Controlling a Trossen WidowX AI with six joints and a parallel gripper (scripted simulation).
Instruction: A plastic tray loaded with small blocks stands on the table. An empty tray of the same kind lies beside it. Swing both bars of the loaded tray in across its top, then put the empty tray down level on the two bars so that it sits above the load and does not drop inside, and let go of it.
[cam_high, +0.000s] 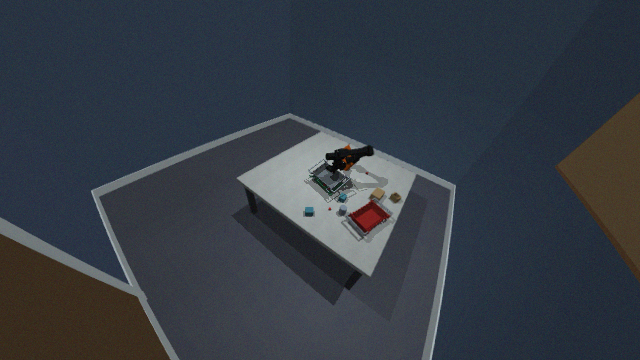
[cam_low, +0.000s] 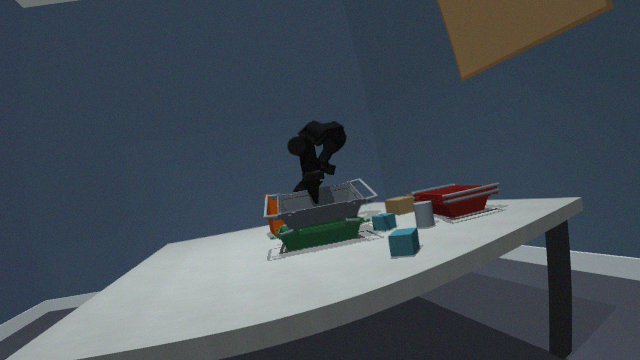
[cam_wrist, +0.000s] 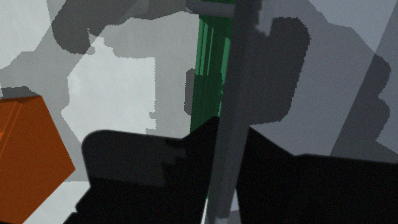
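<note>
My gripper tip is now 7 cm short of the grey tray, 1 cm to the left of it and 1 cm below it. Round my gripper tip: white sheet: 18 cm behind, 18 cm to the left, 11 cm below; then brown box: 17 cm behind, 38 cm to the left, 9 cm below; then grey cylinder: 20 cm ahead, 27 cm to the left, 8 cm below.
</note>
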